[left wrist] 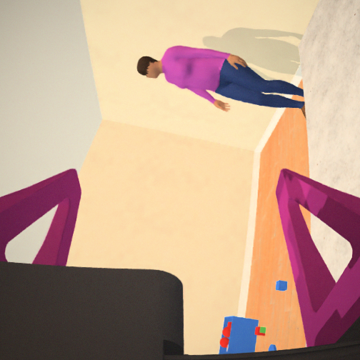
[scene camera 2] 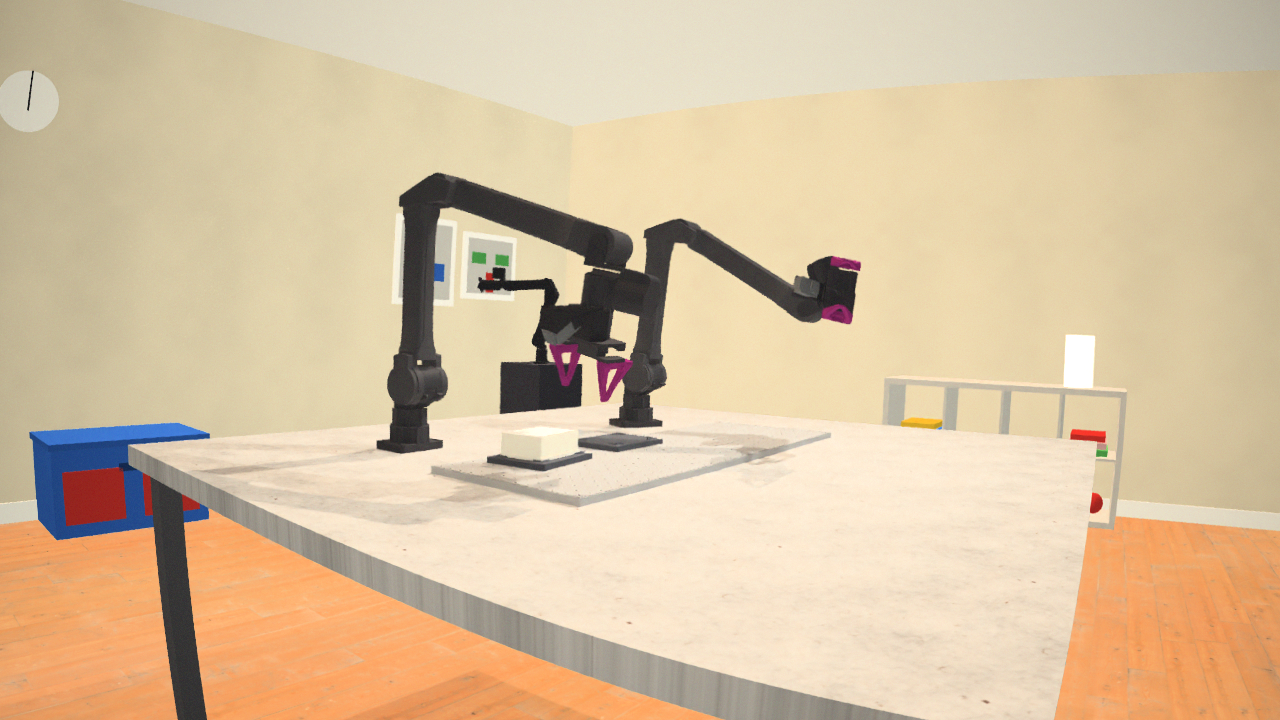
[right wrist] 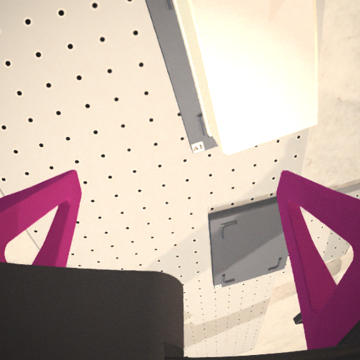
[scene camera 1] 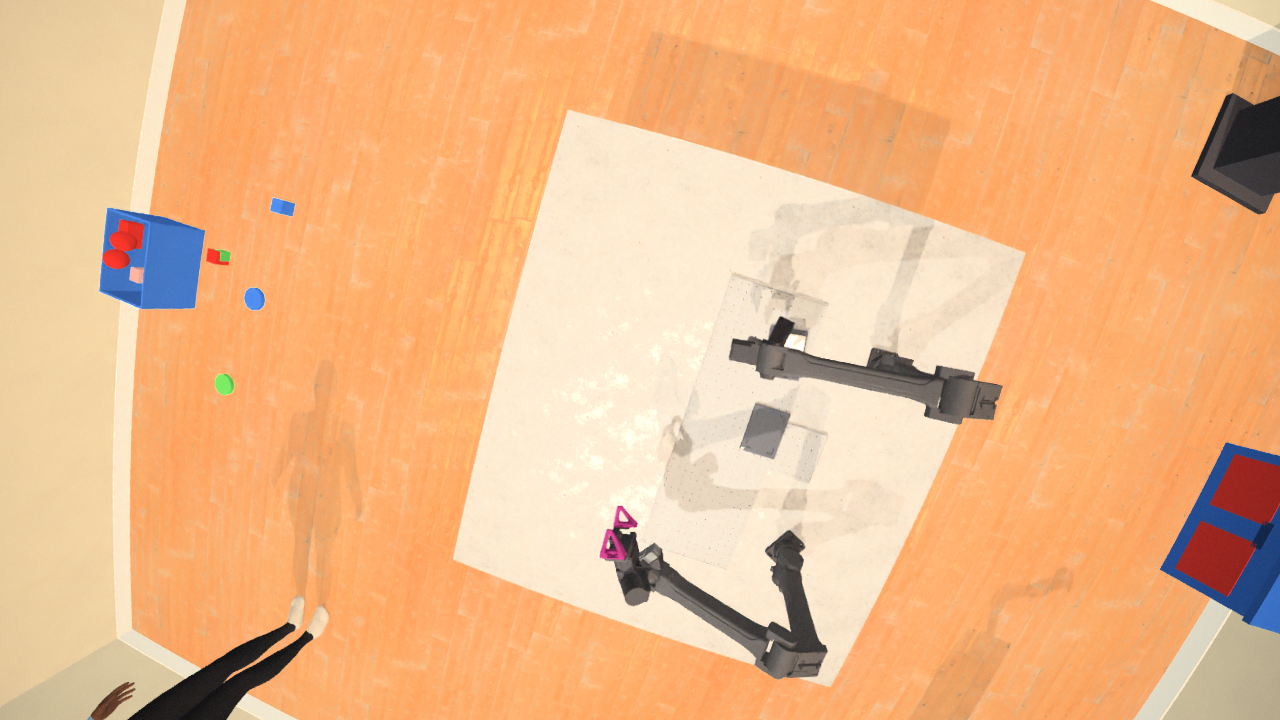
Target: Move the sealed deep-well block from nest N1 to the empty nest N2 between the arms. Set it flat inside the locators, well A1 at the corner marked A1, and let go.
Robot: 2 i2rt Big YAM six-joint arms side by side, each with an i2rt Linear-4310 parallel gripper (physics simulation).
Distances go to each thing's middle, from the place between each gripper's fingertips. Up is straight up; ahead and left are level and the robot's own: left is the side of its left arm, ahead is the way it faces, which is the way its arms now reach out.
Labels:
Now: the sealed deep-well block (scene camera 2: pixel 541 443) 30 cm behind my left hand, 56 cm to the right of it and 32 cm below it.
I see my right gripper 9 cm above the sealed deep-well block, 7 cm past it and 3 cm to the left of it.

